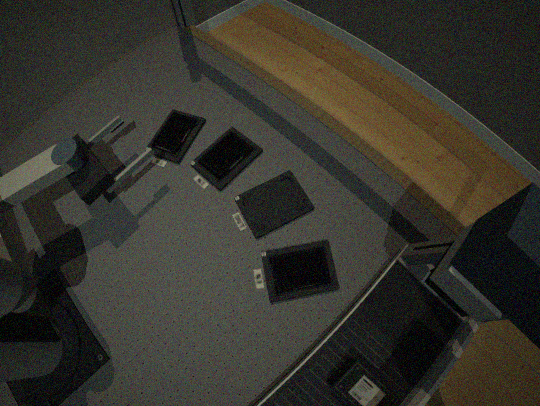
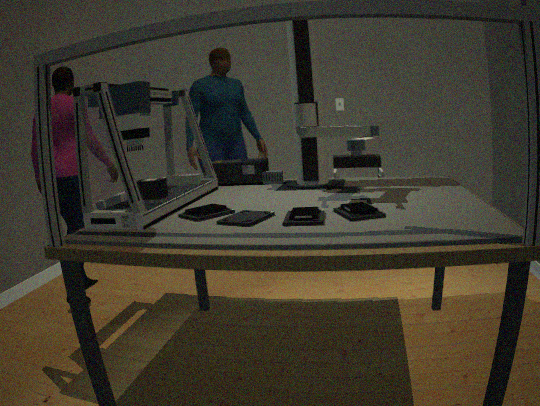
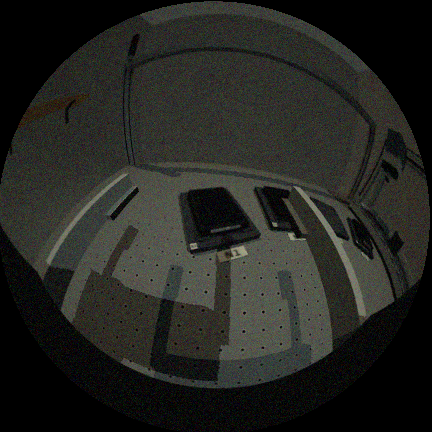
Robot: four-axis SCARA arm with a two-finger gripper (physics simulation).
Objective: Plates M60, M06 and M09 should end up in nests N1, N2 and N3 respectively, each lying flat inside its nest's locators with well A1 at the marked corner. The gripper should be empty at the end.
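My gripper is open and empty, above the table on the arm-base side of nest N1. A black plate lies in N1. Another black plate lies in N2. A dark plate appears to sit in N3. Plate names and well A1 are not legible. White marks show at nest corners, such as the corner mark at N1.
A flat dark grey holder lies between N2 and N3; its label is unreadable. A framed machine with a black deck stands beyond N3. A dark box stands behind. Two people stand beyond the table.
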